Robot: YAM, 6 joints.
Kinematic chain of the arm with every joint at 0, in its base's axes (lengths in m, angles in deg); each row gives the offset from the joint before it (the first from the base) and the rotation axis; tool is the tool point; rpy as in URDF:
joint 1: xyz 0 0 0.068 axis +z
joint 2: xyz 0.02 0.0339 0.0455 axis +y
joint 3: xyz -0.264 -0.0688 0 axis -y
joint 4: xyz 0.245 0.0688 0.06 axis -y
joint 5: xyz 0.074 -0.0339 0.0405 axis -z
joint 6: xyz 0.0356 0 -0.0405 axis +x
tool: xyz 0 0 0 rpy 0 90 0
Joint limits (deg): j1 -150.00..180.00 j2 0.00..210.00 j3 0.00..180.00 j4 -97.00..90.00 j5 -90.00..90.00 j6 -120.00..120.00
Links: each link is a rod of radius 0.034 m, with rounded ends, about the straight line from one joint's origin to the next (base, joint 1, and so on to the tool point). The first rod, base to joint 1, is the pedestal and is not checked.
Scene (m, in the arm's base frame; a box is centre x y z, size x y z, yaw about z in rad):
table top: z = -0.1
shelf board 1: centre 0.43 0.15 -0 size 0.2 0.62 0.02 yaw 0.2
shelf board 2: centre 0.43 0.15 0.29 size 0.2 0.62 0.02 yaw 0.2
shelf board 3: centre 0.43 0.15 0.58 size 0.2 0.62 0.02 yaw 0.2
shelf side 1: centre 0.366 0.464 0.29 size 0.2 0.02 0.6 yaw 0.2
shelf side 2: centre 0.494 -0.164 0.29 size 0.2 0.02 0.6 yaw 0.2
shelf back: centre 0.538 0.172 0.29 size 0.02 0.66 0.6 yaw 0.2
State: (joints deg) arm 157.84 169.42 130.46 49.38 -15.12 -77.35
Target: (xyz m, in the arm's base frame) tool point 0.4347 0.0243 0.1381
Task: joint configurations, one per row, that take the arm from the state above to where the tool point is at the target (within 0.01 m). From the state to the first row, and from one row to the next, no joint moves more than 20 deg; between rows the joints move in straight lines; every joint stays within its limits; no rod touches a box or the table.
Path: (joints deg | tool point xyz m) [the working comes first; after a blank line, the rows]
Joints at the target: 2.92 120.47 60.28 49.56 -3.41 -77.35
Straight joint move there: touches shelf side 1.

1: 139.88 160.00 117.68 49.78 -13.77 -77.35 | -0.4622 0.3784 0.0973
2: 121.91 150.58 104.91 50.18 -12.42 -77.35 | -0.3091 0.4819 0.1184
3: 103.95 141.16 92.13 50.58 -11.07 -77.35 | -0.1369 0.5229 0.1364
4: 85.98 131.75 79.35 50.98 -9.72 -77.35 | 0.0292 0.5011 0.1503
5: 68.02 122.33 66.58 51.37 -8.37 -77.35 | 0.1665 0.4263 0.1595
6: 50.05 112.91 53.80 51.77 -7.02 -77.35 | 0.2590 0.3159 0.1633
7: 32.09 103.49 41.03 52.17 -5.66 -77.35 | 0.2995 0.1920 0.1612
8: 14.12 94.07 28.25 52.57 -4.31 -77.35 | 0.2907 0.0759 0.1528
9: -3.84 84.65 15.47 52.97 -2.96 -77.35 | 0.2433 -0.0145 0.1381
10: -1.59 96.59 30.41 51.83 -3.11 -77.35 | 0.3102 -0.0067 0.1487
11: 0.67 108.53 45.34 50.70 -3.26 -77.35 | 0.3749 0.0064 0.1485
12: 2.92 120.47 60.28 49.56 -3.41 -77.35 | 0.4347 0.0243 0.1381

